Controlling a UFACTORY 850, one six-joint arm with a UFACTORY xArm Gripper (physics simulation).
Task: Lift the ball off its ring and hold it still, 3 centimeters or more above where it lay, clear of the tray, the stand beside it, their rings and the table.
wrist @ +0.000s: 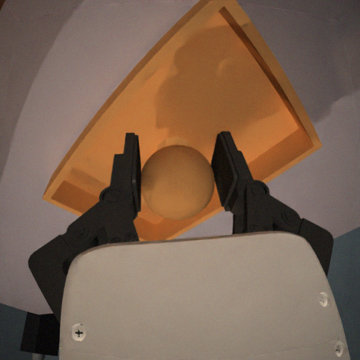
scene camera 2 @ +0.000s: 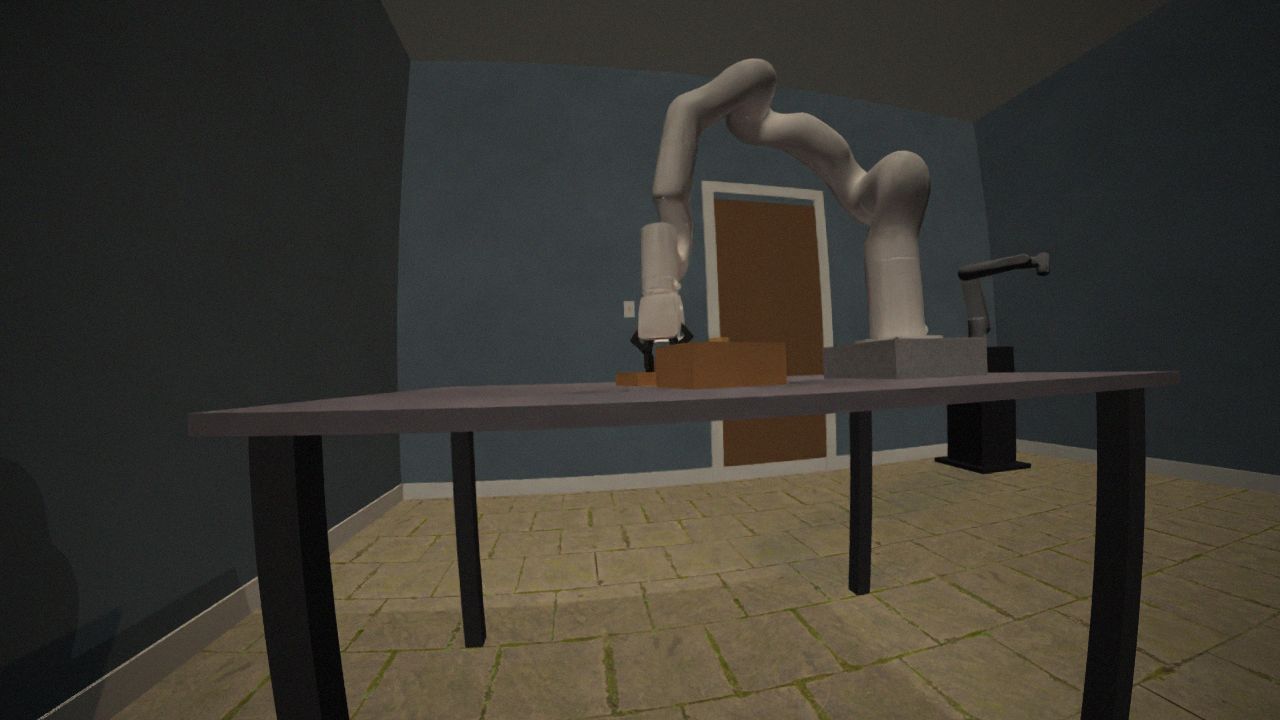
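Observation:
The ball (wrist: 177, 187), orange and smooth, is between the two black fingers in the wrist view, with a pad against each side. My gripper (wrist: 177, 148) (scene camera 2: 651, 358) is shut on the ball. It points down over the shallow orange tray (wrist: 282, 155) (scene camera 2: 633, 379); the ball appears over the tray's near part. A pale sliver shows just behind the ball, perhaps its ring; the rest is hidden. The ball does not show in the scene view, and I cannot tell whether it touches its ring. The orange stand (scene camera 2: 720, 365) partly hides the fingers there.
A small yellowish piece (scene camera 2: 718, 339) shows at the stand's top. The stand is taller than the tray and close beside it on the table (scene camera 2: 537, 410). The arm's grey base block (scene camera 2: 939, 358) is to the right. Another arm (scene camera 2: 993, 266) stands behind the table.

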